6 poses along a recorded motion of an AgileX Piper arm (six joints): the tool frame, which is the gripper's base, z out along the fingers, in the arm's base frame.
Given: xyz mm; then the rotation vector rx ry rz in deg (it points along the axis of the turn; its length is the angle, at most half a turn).
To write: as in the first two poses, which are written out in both.
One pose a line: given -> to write
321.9, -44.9, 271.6, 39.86, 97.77, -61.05 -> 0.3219, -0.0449, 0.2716, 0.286, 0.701, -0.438, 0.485
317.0, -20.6, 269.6, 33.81, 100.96, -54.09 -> 0.3170, -0.0206, 0.2696, 0.244, 0.730, -0.391, 0.504
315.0, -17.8, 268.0, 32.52, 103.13, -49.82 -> 0.3150, -0.0178, 0.2680, 0.235, 0.747, -0.361, 0.507
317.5, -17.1, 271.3, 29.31, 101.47, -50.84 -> 0.3175, -0.0171, 0.2713, 0.213, 0.739, -0.370, 0.521
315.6, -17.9, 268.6, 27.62, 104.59, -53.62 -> 0.3156, -0.0179, 0.2686, 0.199, 0.753, -0.386, 0.494
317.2, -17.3, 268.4, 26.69, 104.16, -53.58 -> 0.3172, -0.0173, 0.2684, 0.193, 0.751, -0.387, 0.499
